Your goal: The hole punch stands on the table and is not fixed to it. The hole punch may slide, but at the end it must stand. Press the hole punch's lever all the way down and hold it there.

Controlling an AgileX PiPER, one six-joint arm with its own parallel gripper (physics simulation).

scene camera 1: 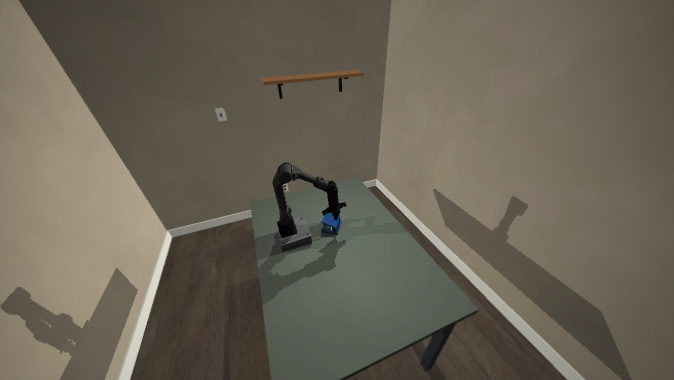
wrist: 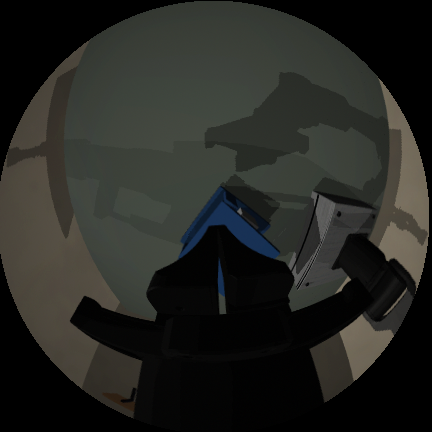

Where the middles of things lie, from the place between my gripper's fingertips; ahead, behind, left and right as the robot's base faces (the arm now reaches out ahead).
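The blue hole punch (wrist: 221, 193) is 70 mm below my hand, 60 mm to the left of it and 10 mm behind it. As for the blue lever (wrist: 224, 214), my hand is 50 mm above it, 60 mm to the right of it and 10 mm past it.
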